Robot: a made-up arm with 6 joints. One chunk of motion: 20 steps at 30 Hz.
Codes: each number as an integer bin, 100 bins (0 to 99) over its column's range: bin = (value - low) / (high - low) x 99, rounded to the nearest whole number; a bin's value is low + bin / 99 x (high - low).
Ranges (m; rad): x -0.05..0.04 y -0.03..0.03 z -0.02..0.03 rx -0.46..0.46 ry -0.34..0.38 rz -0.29..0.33
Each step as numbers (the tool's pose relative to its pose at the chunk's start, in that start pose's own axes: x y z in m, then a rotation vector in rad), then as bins.
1 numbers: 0.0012 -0.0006 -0.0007 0.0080 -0.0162 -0.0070
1 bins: 56 49 38 50 45 45
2 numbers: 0.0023 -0.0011 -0.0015 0.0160 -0.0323 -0.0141
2 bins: 58 48 37 51 42 44
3 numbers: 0.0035 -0.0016 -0.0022 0.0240 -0.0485 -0.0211
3 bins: 59 47 35 52 40 43
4 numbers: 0.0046 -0.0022 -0.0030 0.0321 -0.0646 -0.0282
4 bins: 60 46 34 53 38 42
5 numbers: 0.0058 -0.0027 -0.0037 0.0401 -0.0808 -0.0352
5 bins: 61 45 32 54 36 41
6 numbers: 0.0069 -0.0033 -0.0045 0.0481 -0.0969 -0.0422
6 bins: 63 44 31 55 33 40
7 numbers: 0.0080 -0.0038 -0.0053 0.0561 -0.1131 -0.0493
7 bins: 64 43 29 56 31 38
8 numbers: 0.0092 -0.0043 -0.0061 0.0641 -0.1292 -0.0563
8 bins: 65 42 28 56 29 37
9 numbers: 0.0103 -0.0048 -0.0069 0.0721 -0.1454 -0.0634
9 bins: 66 42 26 57 27 36
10 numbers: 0.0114 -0.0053 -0.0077 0.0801 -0.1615 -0.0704
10 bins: 68 41 24 58 25 35
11 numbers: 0.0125 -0.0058 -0.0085 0.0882 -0.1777 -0.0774
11 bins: 69 40 23 59 22 34
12 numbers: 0.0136 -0.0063 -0.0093 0.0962 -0.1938 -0.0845
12 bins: 70 39 21 60 20 33
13 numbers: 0.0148 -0.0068 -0.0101 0.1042 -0.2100 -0.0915
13 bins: 71 38 20 61 18 32
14 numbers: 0.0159 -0.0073 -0.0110 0.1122 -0.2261 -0.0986
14 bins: 72 37 18 62 16 31
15 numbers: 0.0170 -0.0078 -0.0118 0.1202 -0.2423 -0.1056
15 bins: 74 37 16 62 13 29
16 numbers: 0.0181 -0.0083 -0.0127 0.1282 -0.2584 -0.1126
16 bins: 75 36 14 63 11 28
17 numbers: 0.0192 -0.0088 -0.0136 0.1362 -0.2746 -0.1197
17 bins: 76 35 13 64 9 27
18 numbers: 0.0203 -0.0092 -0.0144 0.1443 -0.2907 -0.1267
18 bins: 77 34 11 65 7 26
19 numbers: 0.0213 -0.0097 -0.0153 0.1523 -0.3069 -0.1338
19 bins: 78 33 9 66 5 25
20 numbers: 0.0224 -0.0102 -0.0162 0.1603 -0.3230 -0.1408
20 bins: 80 33 8 67 2 24
